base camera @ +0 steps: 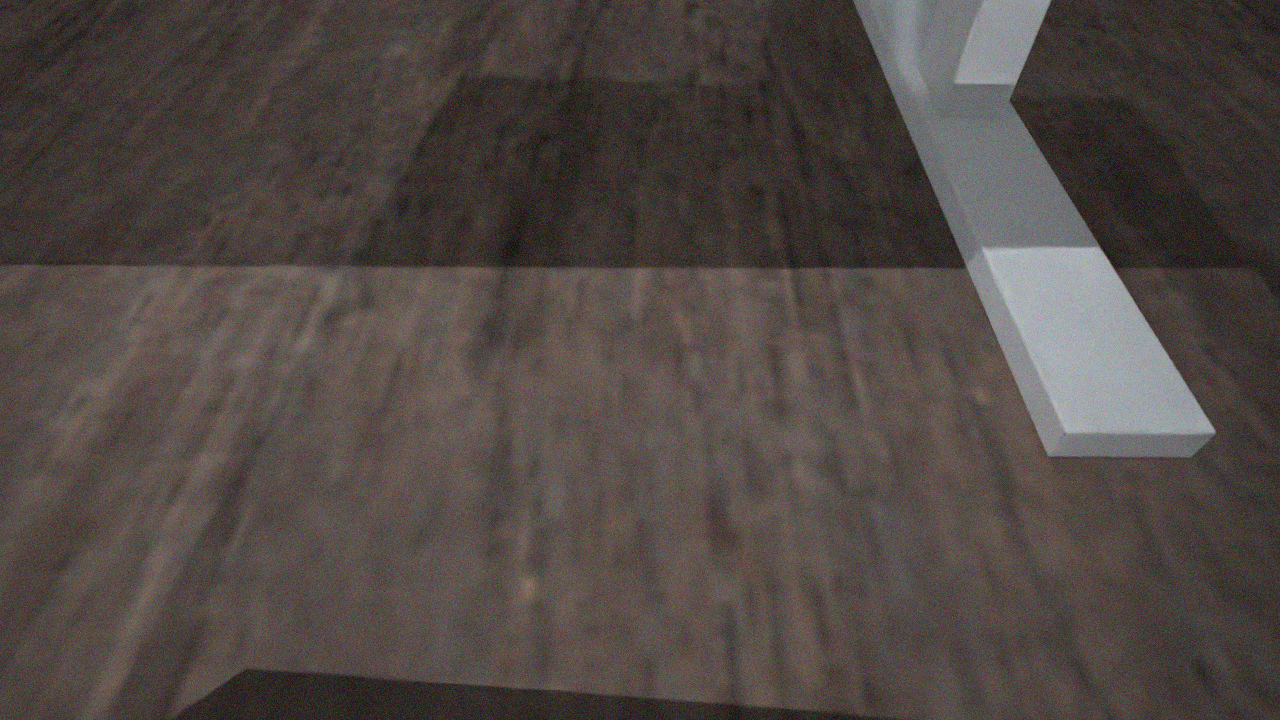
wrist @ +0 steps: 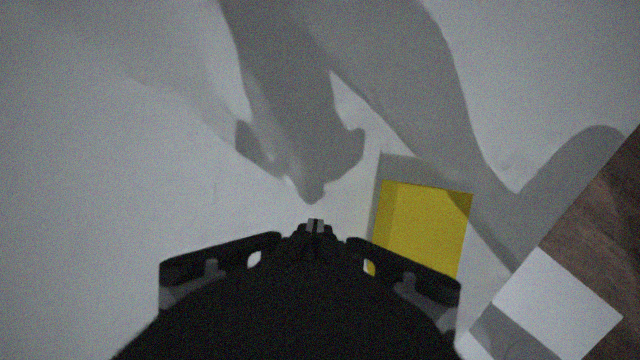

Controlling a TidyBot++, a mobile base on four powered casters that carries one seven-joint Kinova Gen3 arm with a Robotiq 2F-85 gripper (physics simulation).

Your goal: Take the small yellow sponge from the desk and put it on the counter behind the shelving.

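Places are measured from the arm's base along level axes (x up, y back, z right), in metres.
Pixels of known places: gripper, fingertip midpoint: (wrist: 315, 229).
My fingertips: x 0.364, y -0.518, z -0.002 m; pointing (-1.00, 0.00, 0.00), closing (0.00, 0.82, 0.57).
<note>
Behind a point stands the place of what it marks.
The yellow sponge (wrist: 425, 225) @[z 0.060, x 0.368, y -0.449 m] lies on the white desk top (wrist: 125, 175) @[z -0.095, x 0.323, y -0.704 m] in the wrist view, right of the fingertips and partly hidden behind the right finger linkage. My gripper (wrist: 315, 229) @[z -0.002, x 0.364, y -0.518 m] is shut, with its fingertips together and nothing between them. It is above the desk, to the left of the sponge. Shadows of the arm and gripper fall on the desk and over a corner of the sponge. The counter and the shelving cannot be made out in either view.
A white square piece (wrist: 557, 300) stands at the desk's edge at the lower right of the wrist view, with brown wooden floor (wrist: 595, 220) @[z 0.654, x -0.397, y 0.617 m] beyond. In the base camera view a white foot bar (base camera: 1092, 340) with an upright post (base camera: 998, 44) @[z 0.226, x -0.311, y -0.663 m] stands on the floor at the right.
</note>
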